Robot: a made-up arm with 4 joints. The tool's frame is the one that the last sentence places.
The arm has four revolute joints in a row. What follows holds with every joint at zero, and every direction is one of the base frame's.
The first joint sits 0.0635 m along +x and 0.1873 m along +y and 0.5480 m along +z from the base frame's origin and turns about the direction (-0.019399, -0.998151, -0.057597).
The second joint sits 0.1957 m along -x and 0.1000 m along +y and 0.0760 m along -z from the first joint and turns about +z.
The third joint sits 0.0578 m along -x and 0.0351 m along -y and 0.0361 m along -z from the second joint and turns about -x.
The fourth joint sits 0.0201 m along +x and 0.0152 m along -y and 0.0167 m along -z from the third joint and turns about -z.
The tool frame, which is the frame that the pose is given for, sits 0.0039 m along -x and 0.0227 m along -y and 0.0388 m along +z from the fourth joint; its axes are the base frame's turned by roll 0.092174, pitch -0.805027 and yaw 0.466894 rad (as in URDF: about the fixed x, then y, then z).
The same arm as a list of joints. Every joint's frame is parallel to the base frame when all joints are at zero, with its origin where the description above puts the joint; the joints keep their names.
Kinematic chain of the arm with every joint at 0, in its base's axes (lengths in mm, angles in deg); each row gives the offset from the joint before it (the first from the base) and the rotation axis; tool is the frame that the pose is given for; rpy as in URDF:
joint 1: xyz 63.5 187.3 548 axis -0.019399 -0.998151 -0.057597
joint 2: xyz -195.7 100 -76 axis +z
joint 3: xyz -57.8 -35.1 -36.1 axis -x
joint 4: xyz 20.1 -15.2 -16.7 axis -z
tool: xyz -3.9 -22.7 38.8 rpy 5.28 -46.12 26.75

